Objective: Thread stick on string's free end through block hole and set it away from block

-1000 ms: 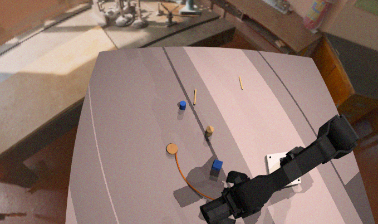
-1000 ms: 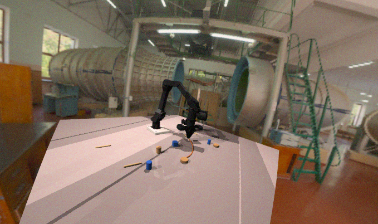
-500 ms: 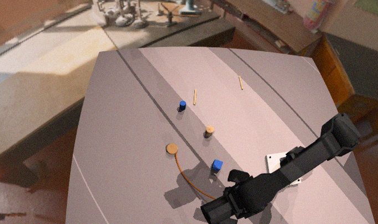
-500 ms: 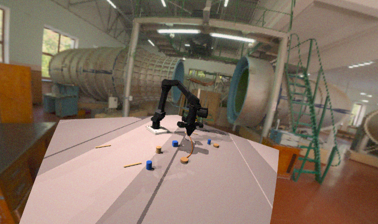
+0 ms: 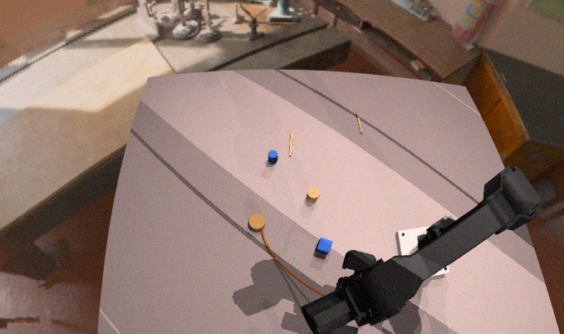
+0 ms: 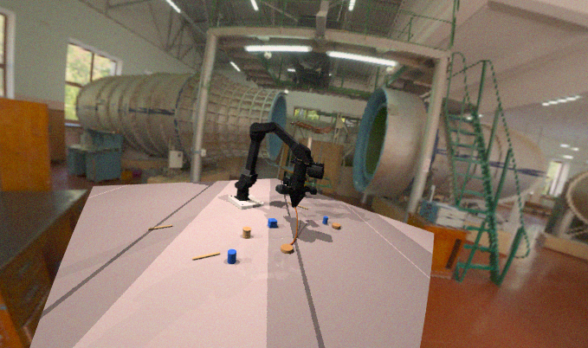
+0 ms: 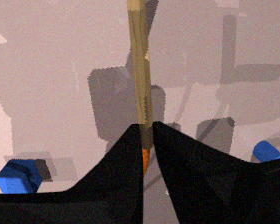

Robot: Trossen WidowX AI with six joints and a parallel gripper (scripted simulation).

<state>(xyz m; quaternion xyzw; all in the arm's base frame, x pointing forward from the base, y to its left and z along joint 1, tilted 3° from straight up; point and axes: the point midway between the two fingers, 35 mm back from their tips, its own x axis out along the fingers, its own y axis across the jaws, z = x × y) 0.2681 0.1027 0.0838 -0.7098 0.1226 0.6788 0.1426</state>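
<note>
The blue cube lies 140 mm to the right of my gripper tip, 40 mm below it and 10 mm ahead of it. Also, from my gripper tip: round wooden button (210 mm to the right, 170 mm ahead, 50 mm below); then short wooden cylinder (270 mm to the right, 40 mm below, 30 mm ahead); then thin wooden stick (10 mm to the left, 10 mm behind).
</note>
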